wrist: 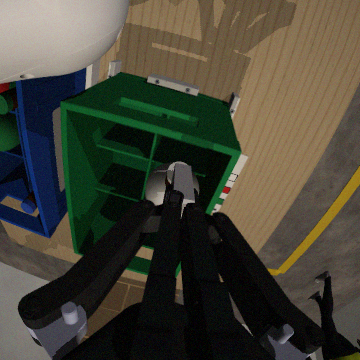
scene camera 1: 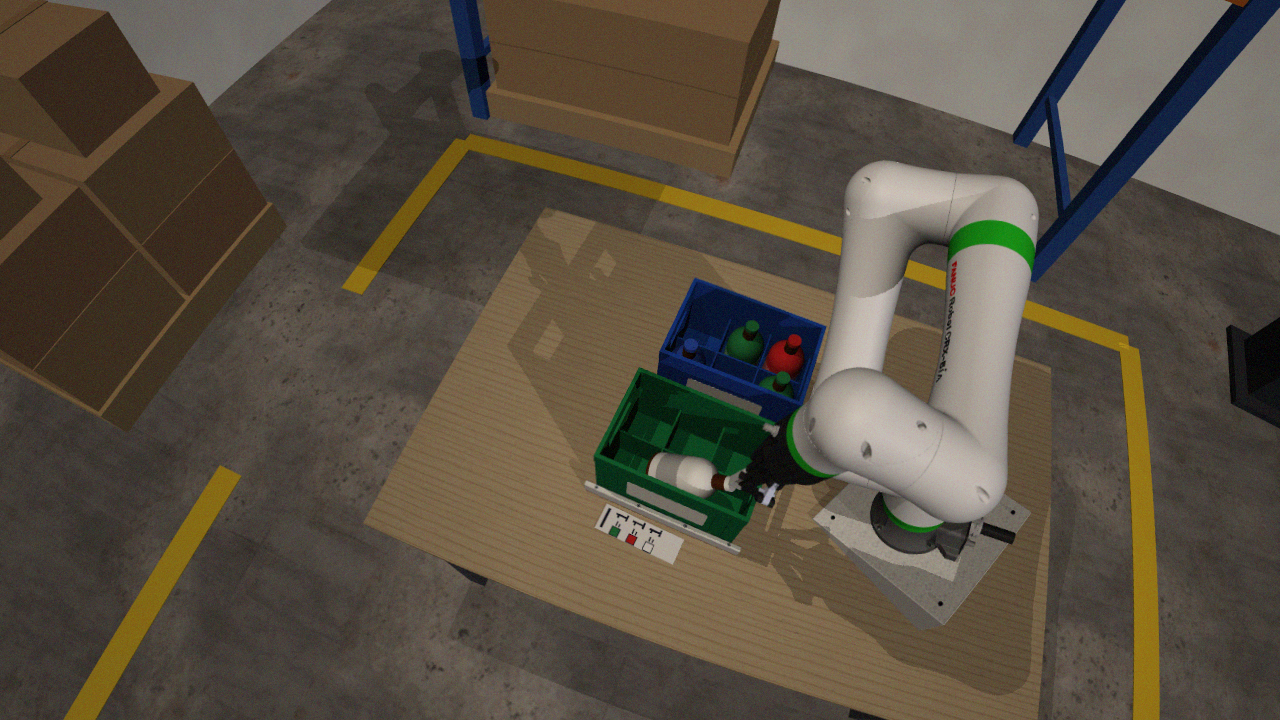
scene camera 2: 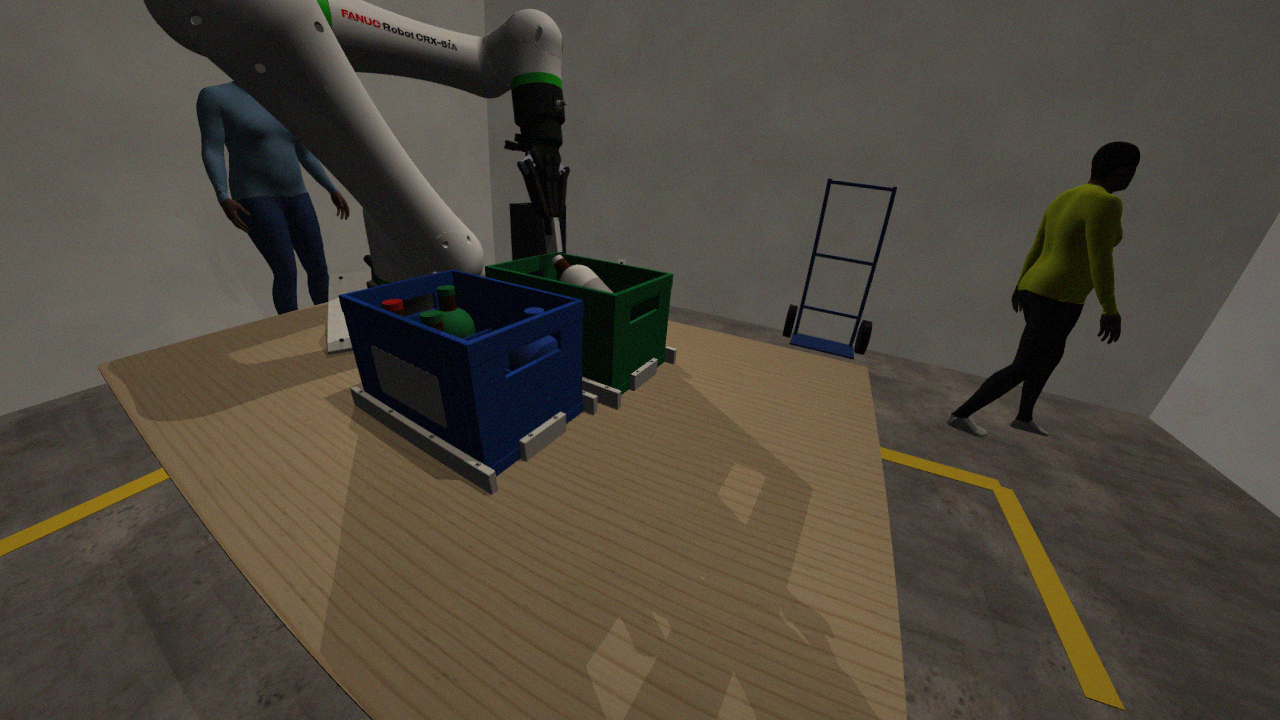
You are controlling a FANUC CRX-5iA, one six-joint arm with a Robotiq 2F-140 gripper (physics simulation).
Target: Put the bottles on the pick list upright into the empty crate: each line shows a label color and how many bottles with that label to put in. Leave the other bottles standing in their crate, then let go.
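A white-label bottle leans far over in the green crate, its brown neck and pale cap towards the arm. My gripper is shut and empty, its fingertips right at the cap and partly hiding it in the wrist view. The blue crate holds a green bottle, a red bottle, a second green bottle and a blue-capped bottle. The pick list shows green 1, red 1, white 1.
Dividers split both crates into compartments. Pale rails edge the crates on the wooden table. The robot's base plate is at the right in scene camera 1. Two people and a hand truck are behind the table.
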